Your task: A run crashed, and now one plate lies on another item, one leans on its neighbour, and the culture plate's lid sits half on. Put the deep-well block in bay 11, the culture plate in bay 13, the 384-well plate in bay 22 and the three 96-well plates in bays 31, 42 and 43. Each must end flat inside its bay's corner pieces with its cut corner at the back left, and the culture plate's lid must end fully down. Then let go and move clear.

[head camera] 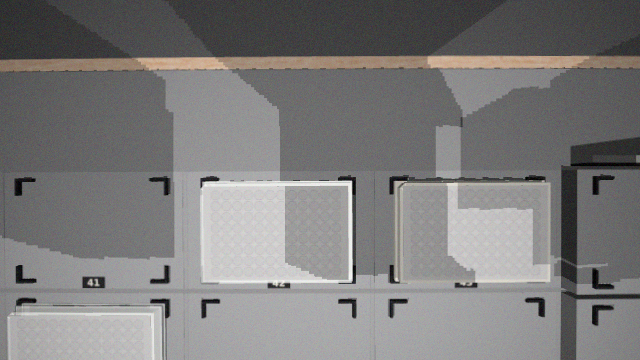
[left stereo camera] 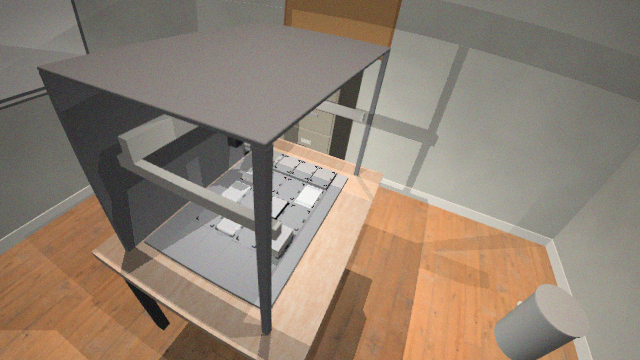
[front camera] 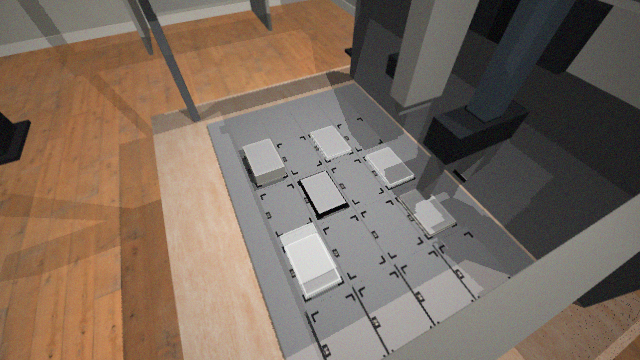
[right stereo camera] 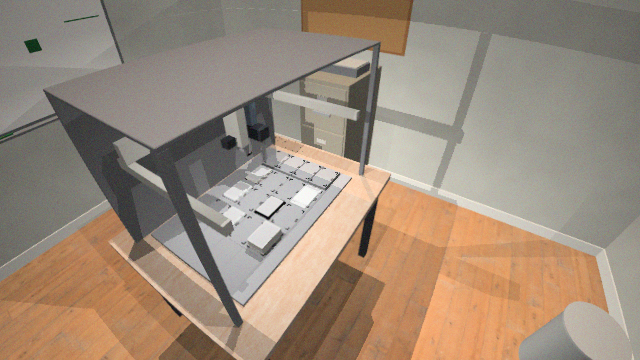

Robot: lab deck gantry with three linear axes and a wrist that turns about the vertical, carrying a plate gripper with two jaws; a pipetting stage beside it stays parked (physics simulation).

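Places are measured from the robot's base along level axes (x up, y back, z right), in millimetres.
Pixels of known places: gripper, between the fingertips: (head camera: 609, 277) (front camera: 441, 184) (right stereo camera: 256, 157); robot's base, origin of its link: (left stereo camera: 278, 258) (front camera: 245, 156) (right stereo camera: 263, 255).
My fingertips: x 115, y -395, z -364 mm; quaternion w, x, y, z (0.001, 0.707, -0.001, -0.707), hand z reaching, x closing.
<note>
Ahead of a thing's pixels: the offset from my fingertips to its top centre. "pt": to the spot under its first point.
My gripper (front camera: 445, 185) stands open and raised at the back, right of bay 43; one jaw shows at the right edge of the head view. A 96-well plate @[dy +3, dx -101, dz +0 mm] (front camera: 428, 214) (head camera: 490, 235) looks flat in bay 43, cut corner at back left. Another 96-well plate @[dy +167, dx -101, dz +0 mm] (front camera: 390, 166) (head camera: 260, 235) sits in bay 42. A third 96-well plate @[dy +331, dx -101, dz +107 mm] (front camera: 330, 142) (head camera: 80, 335) is in bay 31. The deep-well block @[dy +331, dx -73, dz +321 mm] (front camera: 264, 157) (right stereo camera: 265, 236) stands at bay 11. The black-sided 384-well plate @[dy +167, dx -101, dz +214 mm] (front camera: 324, 192) (right stereo camera: 270, 206) is in bay 22. The culture plate @[dy +30, dx -93, dz +321 mm] (front camera: 300, 231) is at bay 13, its lid @[pt dy +11, dx -95, dz +318 mm] (front camera: 311, 257) shifted lengthwise over it.
The parked pipetting stage (front camera: 425, 55) hangs behind bays 41 and 42. A raised deck section with more bays @[pt dy -175, dx -100, dz +224 mm] (front camera: 395, 320) lies to the right. Enclosure posts @[pt dy +666, dx +362, dz +473 mm] (left stereo camera: 262, 240) (right stereo camera: 200, 235) stand at the table corners. A grey bin (left stereo camera: 542, 322) stands on the floor.
</note>
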